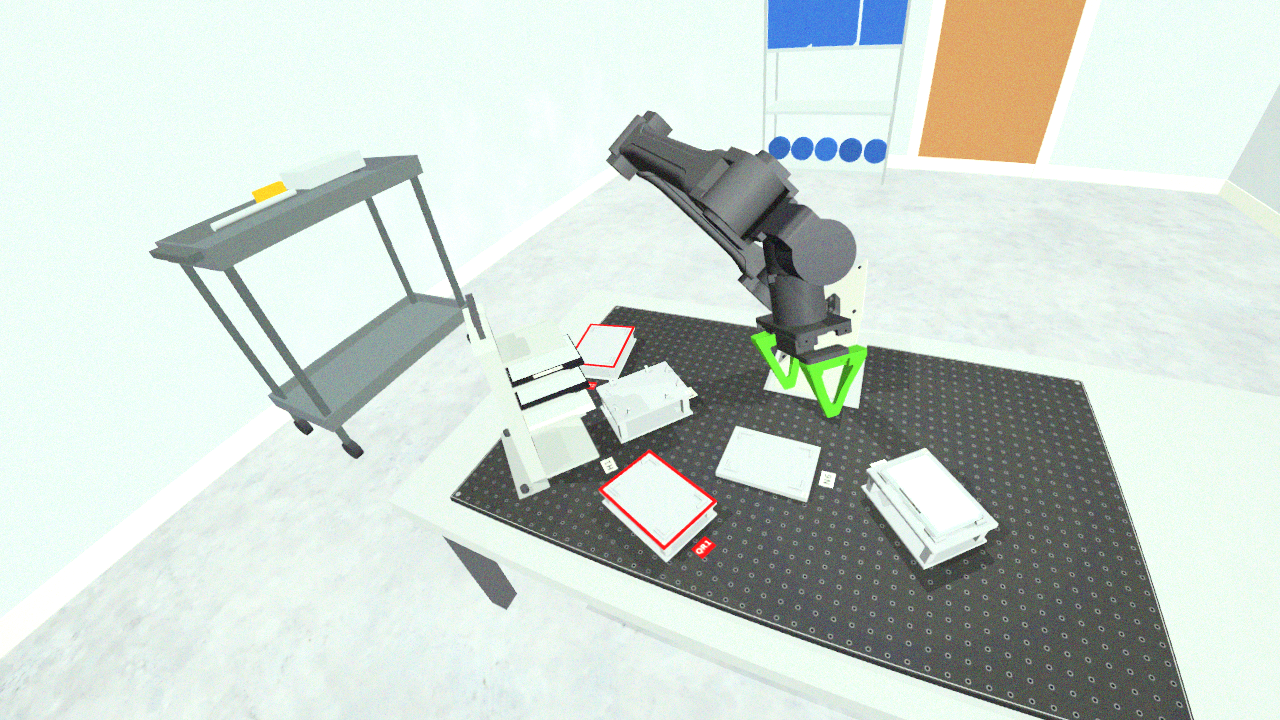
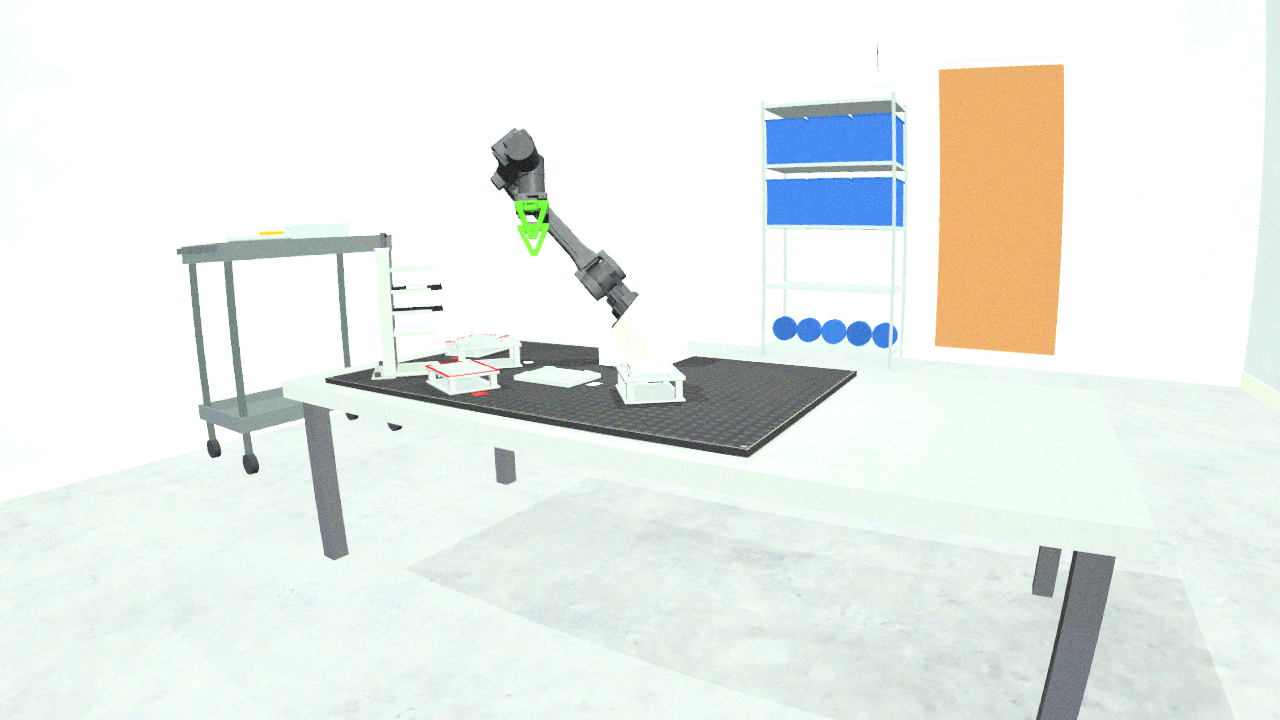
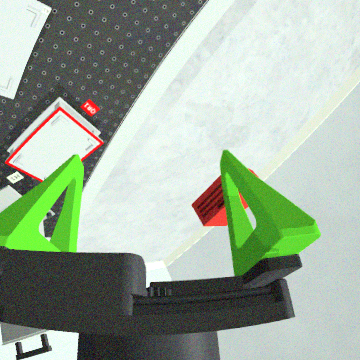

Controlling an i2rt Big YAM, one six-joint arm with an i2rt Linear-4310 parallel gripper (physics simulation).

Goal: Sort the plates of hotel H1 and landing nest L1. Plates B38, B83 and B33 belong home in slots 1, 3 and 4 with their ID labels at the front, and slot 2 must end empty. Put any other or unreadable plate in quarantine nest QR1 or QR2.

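Places are measured from the arm's base along level axes (x ahead, y left, z up), in centimetres.
Pixels of known places: gripper, fingertip midpoint: (image 1: pixel 809 400) (image 2: pixel 533 247) (image 3: pixel 149 157); arm's base at its link origin: (image 2: pixel 635 315).
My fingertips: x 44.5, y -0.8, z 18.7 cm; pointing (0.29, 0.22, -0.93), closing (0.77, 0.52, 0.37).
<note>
Ahead of a thing's pixels: the offset from my fingertips to its top centre. "spot": to the spot under its first point. Level surfaces: height alone.
My gripper (image 1: pixel 810 400) (image 2: pixel 533 240) (image 3: pixel 149 157) is open and empty, its green fingers high above the mat. Hotel H1 (image 1: pixel 507 420) (image 2: pixel 384 313) stands at the left. Two dark-edged plates, an upper one {spot: dx -10.8, dy -38.2, dz -8.8 cm} (image 1: pixel 572 362) (image 2: pixel 434 287) and a lower one {dx -10.7, dy -44.2, dz -13.8 cm} (image 1: pixel 554 395) (image 2: pixel 435 308), sit in its middle levels; their IDs are unreadable. Red-rimmed nest QR1 {dx -0.4, dy -21.6, dz -25.9 cm} (image 1: pixel 657 498) (image 2: pixel 461 369) (image 3: pixel 55 145) shows no plate. Another red-rimmed nest {dx -38.2, dy -47.7, dz -25.9 cm} (image 1: pixel 604 346) stands behind. A white stand (image 1: pixel 955 542) (image 2: pixel 650 390) at the right bears a pale plate-like piece {dx -9.7, dy +20.9, dz -24.1 cm} (image 1: pixel 932 488). Which nest is L1, I cannot tell.
A white stand with pins {spot: dx -19.4, dy -29.9, dz -24.5 cm} (image 1: pixel 644 402) is beside the hotel. A low white pad {spot: dx -14.0, dy -4.8, dz -29.4 cm} (image 1: pixel 768 462) (image 2: pixel 556 376) lies on the dark mat {dz -30.6 cm} (image 1: pixel 1029 617) (image 2: pixel 716 425). A grey cart (image 1: pixel 349 210) (image 2: pixel 295 246) stands left of the table. A red box (image 3: pixel 210 207) is seen beyond the fingers.
</note>
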